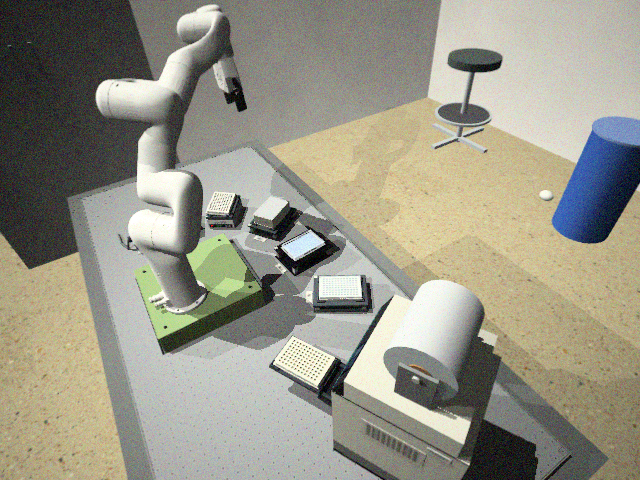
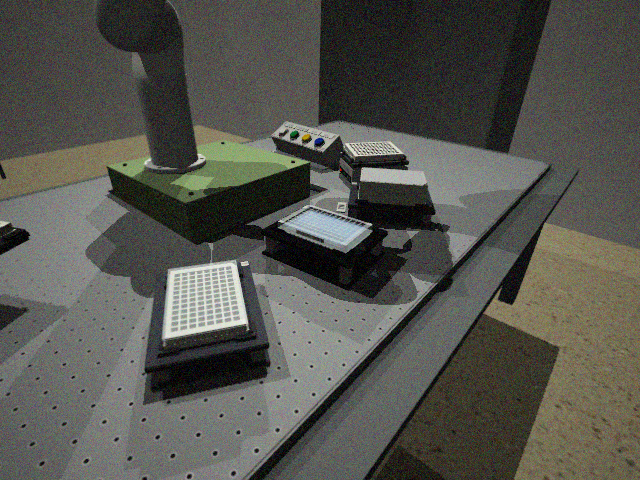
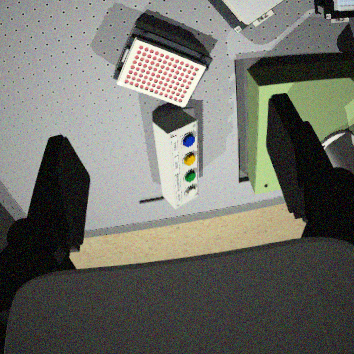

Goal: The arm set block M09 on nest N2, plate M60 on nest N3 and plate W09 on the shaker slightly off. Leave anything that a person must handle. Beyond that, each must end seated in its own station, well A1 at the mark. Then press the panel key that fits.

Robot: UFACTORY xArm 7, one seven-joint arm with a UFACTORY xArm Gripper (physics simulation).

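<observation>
My open, empty gripper (image 1: 236, 101) (image 3: 169, 117) is high above the table. The red-welled plate (image 1: 223, 203) (image 2: 374, 150) (image 3: 161, 73) rests on the shaker (image 1: 222, 223) and looks shifted on it. A plain pale block (image 1: 271, 212) (image 2: 392, 187) (image 3: 252, 7) sits on a dark nest; its exact seating is unclear. A pale blue plate (image 1: 303, 244) (image 2: 325, 227) lies on the neighbouring dark nest and looks slightly tilted. The panel (image 2: 305, 150) (image 3: 168, 167) has blue (image 3: 188, 139), yellow (image 3: 189, 159), green (image 3: 190, 175) and whitish (image 3: 190, 190) keys. A1 marks are too small to read.
A white gridded plate (image 1: 340, 287) (image 2: 205, 299) sits on another nest. A cream plate (image 1: 306, 360) lies beside the large beige machine (image 1: 392, 428). The green base (image 1: 227, 263) (image 2: 248, 170) (image 3: 260, 135) carries the arm. A stool (image 1: 474, 60) and blue cylinder (image 1: 594, 186) stand beyond the table.
</observation>
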